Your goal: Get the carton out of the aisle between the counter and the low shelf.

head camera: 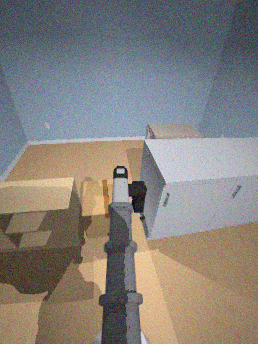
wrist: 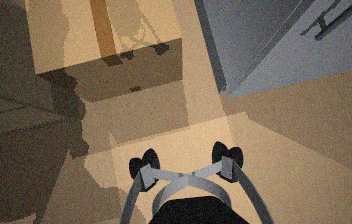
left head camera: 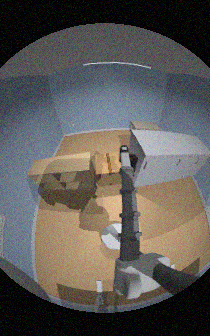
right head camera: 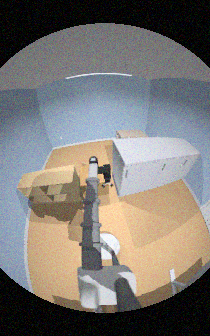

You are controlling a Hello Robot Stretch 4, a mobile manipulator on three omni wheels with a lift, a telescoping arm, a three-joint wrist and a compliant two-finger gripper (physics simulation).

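Where they show: gripper, between the fingertips: (head camera: 134,219) (wrist: 185,158) (right head camera: 107,185); robot's base, origin of its link: (left head camera: 115,235) (right head camera: 104,245).
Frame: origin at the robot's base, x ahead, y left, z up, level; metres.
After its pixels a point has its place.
Note:
The carton (head camera: 94,197) {x 1.127, y 0.253, z 0.378 m} (left head camera: 102,162) {x 1.144, y 0.241, z 0.378 m} (wrist: 80,25) {x 1.049, y 0.193, z 0.378 m} is a tan box with a brown tape strip. It stands on the floor between the low shelf (head camera: 40,194) {x 0.972, y 0.664, z 0.582 m} (left head camera: 65,165) {x 0.904, y 0.776, z 0.582 m} (right head camera: 50,177) {x 0.924, y 0.790, z 0.582 m} on the left and the white counter (head camera: 200,156) {x 1.113, y -0.658, z 0.882 m} (left head camera: 170,145) {x 1.024, y -0.758, z 0.882 m} (right head camera: 155,150) {x 1.029, y -0.804, z 0.882 m} (wrist: 270,45) {x 0.828, y -0.288, z 0.565 m} on the right. The arm hides its right part in the head view and most of it in the right head view. My gripper (wrist: 185,158) {x 0.626, y -0.087, z 0.741 m} is open and empty, its fingers apart over the floor, with the carton's shaded near face ahead and to the left in the wrist view. In the head view it is beside the counter's left end.
A small tan table (head camera: 175,131) {x 2.679, y -1.010, z 0.422 m} (left head camera: 145,125) {x 2.666, y -0.974, z 0.422 m} (right head camera: 131,133) {x 2.674, y -0.992, z 0.422 m} stands behind the counter. The counter's near left corner is close to the gripper's right. The extended arm (head camera: 120,255) {x 0.247, y 0.001, z 1.157 m} (left head camera: 129,215) {x 0.156, y 0.005, z 1.166 m} (right head camera: 91,220) {x 0.179, y -0.007, z 1.157 m} reaches into the aisle. Shadows lie on the shelf and floor.

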